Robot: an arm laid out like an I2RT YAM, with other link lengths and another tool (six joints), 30 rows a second.
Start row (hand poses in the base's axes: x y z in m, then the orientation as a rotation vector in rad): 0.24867 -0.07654 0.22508 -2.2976 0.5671 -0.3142
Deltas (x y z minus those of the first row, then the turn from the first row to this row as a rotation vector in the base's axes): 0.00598 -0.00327 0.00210 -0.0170 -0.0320 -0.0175; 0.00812 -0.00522 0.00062 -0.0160 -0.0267 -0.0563; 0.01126 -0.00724 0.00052 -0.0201 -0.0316 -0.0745; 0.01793 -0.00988 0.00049 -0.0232 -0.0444 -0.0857; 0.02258 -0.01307 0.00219 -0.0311 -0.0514 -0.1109; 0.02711 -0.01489 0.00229 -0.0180 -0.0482 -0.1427; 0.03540 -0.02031 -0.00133 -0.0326 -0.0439 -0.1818; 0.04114 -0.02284 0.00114 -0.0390 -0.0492 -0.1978; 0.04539 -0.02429 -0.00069 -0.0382 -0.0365 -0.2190; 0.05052 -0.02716 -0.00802 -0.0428 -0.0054 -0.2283; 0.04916 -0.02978 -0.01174 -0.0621 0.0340 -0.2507; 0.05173 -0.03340 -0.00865 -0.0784 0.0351 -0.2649; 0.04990 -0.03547 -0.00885 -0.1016 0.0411 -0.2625; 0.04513 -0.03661 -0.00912 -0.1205 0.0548 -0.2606; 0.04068 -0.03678 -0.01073 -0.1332 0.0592 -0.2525; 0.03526 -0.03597 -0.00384 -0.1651 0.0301 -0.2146; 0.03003 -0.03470 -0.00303 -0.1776 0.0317 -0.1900; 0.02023 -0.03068 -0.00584 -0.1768 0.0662 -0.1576; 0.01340 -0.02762 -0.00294 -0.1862 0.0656 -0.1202; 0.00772 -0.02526 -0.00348 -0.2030 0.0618 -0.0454; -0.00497 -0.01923 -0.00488 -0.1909 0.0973 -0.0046; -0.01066 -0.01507 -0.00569 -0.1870 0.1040 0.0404; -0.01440 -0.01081 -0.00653 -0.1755 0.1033 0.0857
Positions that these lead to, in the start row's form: 0.25465 -0.07981 0.22718 -2.3009 0.5707 -0.3649; 0.25679 -0.08176 0.22570 -2.2924 0.6186 -0.3773; 0.25993 -0.08378 0.22560 -2.2903 0.6372 -0.3931; 0.26660 -0.08642 0.22557 -2.2866 0.6436 -0.4141; 0.27125 -0.08961 0.22727 -2.2854 0.6691 -0.4371; 0.27578 -0.09143 0.22737 -2.2650 0.7079 -0.4438; 0.28407 -0.09685 0.22375 -2.2686 0.7553 -0.4632; 0.28981 -0.09938 0.22622 -2.2681 0.7711 -0.4793; 0.29406 -0.10083 0.22439 -2.2644 0.8023 -0.4747; 0.29919 -0.10370 0.21706 -2.2748 0.8295 -0.4455; 0.29783 -0.10632 0.21334 -2.2965 0.8767 -0.4183; 0.30040 -0.10994 0.21643 -2.3075 0.8942 -0.4300; 0.29857 -0.11201 0.21623 -2.3322 0.8952 -0.4307; 0.29380 -0.11315 0.21596 -2.3546 0.9007 -0.4210; 0.28935 -0.11332 0.21435 -2.3707 0.8937 -0.4167; 0.28393 -0.11251 0.22124 -2.4061 0.8333 -0.4446; 0.27870 -0.11124 0.22205 -2.4264 0.8047 -0.4354; 0.26890 -0.10722 0.21924 -2.4452 0.7840 -0.3782; 0.26207 -0.10416 0.22214 -2.4649 0.7384 -0.3638; 0.25639 -0.10180 0.22160 -2.4996 0.6449 -0.3369; 0.24370 -0.09577 0.22020 -2.5068 0.6141 -0.2698; 0.23801 -0.09161 0.21939 -2.5142 0.5627 -0.2378; 0.23427 -0.08735 0.21855 -2.5113 0.5077 -0.2119
